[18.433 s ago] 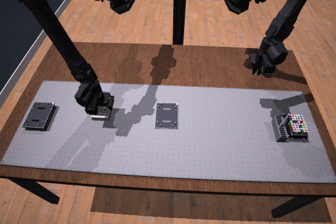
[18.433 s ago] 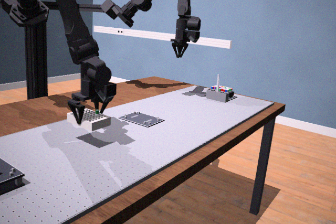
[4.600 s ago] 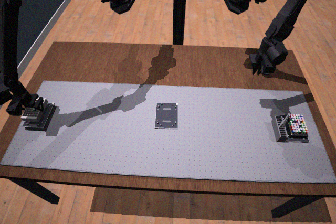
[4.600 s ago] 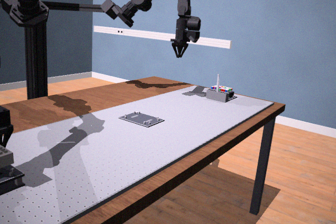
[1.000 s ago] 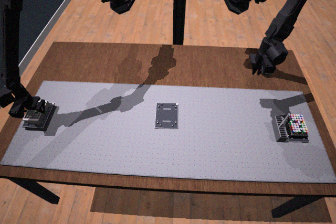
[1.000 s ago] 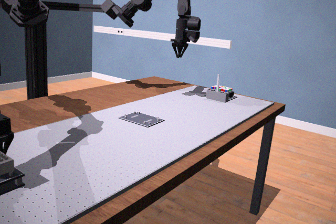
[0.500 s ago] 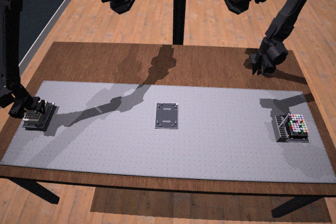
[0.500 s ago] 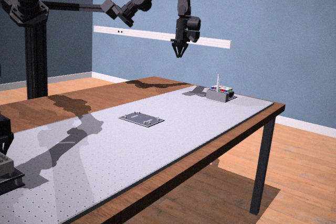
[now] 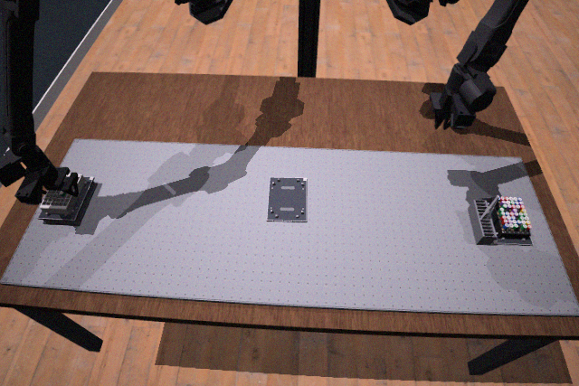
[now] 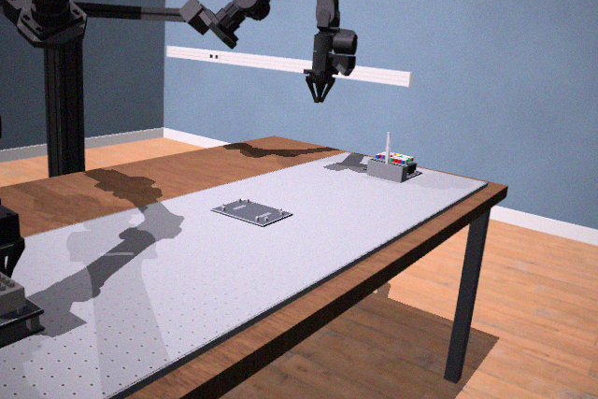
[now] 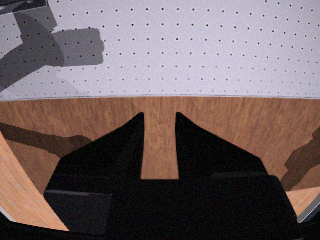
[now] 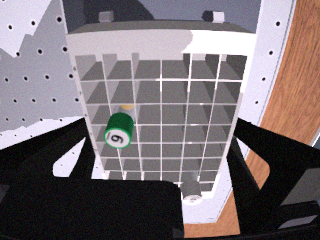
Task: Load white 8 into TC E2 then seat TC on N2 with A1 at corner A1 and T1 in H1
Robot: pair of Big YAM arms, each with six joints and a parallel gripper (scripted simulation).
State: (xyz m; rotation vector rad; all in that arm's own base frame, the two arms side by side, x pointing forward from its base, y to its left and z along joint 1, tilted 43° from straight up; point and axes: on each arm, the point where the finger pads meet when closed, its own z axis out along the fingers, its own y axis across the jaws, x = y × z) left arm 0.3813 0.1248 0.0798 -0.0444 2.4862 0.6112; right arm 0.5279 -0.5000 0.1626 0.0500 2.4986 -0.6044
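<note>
Right now my right hand is right at the tube carrier TC. From my right hand the other things lie so: forceps holder H1: 127 cm to the left, 8 cm ahead, 4 cm below.
</note>
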